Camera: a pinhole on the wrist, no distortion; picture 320 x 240 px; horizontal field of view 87.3 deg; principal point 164.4 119.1 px. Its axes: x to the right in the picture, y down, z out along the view. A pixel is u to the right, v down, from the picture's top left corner.
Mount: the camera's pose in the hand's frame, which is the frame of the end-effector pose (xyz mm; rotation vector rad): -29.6 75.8 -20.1 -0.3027 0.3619 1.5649
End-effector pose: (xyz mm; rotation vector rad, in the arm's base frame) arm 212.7 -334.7 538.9 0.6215 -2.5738 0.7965
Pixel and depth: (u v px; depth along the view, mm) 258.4 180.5 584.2
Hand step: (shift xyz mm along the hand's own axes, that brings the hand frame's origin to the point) -233.3 611.6 386.9
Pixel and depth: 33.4 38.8 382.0
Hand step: 173.6 -37.4 442.8
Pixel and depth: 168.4 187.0 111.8
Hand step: -71.3 123.6 82.5
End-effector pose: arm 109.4 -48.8 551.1 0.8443 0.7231 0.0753
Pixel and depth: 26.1 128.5 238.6
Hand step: -29.9 -5.9 278.5
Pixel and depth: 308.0 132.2 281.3
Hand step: -49.0 410.6 138.5
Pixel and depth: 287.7 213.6 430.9
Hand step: -266.8 538.7 252.7
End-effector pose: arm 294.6 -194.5 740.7 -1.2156 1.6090 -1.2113
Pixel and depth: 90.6 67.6 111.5
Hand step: 9.5 77.2 100.2
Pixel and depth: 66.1 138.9 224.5
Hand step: -45.2 47.6 239.5
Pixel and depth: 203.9 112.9 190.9
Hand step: -17.6 195.2 135.2
